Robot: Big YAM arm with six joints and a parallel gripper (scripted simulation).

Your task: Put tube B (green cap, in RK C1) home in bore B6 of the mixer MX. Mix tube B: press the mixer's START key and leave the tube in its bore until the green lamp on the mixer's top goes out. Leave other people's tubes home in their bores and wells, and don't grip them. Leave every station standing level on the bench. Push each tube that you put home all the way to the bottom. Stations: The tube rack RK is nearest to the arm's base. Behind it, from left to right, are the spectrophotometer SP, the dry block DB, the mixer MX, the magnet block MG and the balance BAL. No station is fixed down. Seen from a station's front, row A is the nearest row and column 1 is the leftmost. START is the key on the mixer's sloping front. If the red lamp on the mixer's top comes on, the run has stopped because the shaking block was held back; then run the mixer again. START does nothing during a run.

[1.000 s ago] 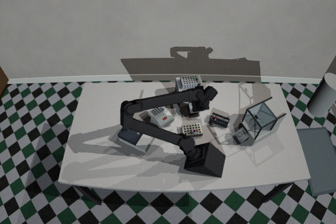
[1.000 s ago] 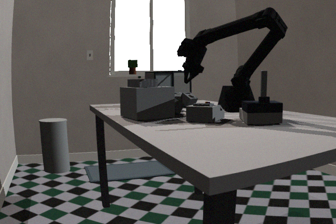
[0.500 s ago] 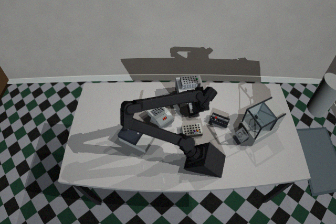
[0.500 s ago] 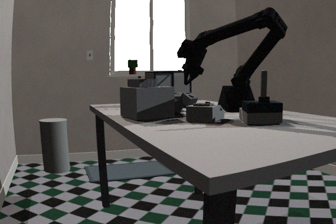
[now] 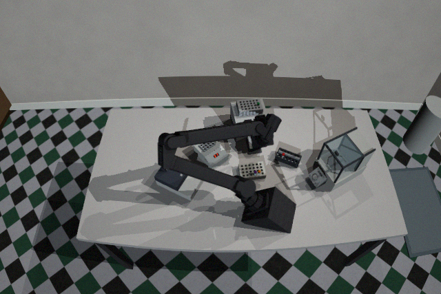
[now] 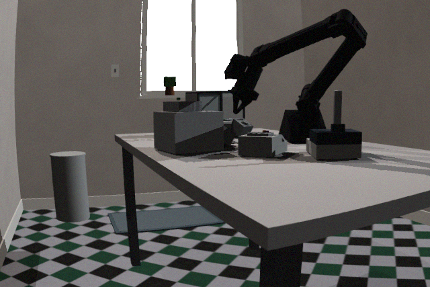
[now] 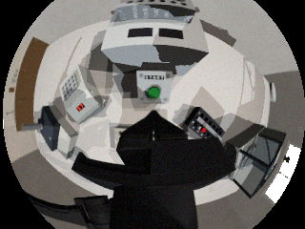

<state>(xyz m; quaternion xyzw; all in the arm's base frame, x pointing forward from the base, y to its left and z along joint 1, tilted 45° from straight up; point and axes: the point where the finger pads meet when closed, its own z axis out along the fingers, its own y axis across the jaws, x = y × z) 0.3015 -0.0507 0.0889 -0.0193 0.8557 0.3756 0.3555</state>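
Now: the green start key 6 cm below my hand, 4 cm ahead of it and 1 cm to the left of it. The rest, counted from my hand: tube B: 22 cm ahead, 3 cm above, 2 cm to the left; tube rack RK: 11 cm below, 10 cm behind, 2 cm to the left; magnet block MG: 17 cm to the right, 11 cm below.
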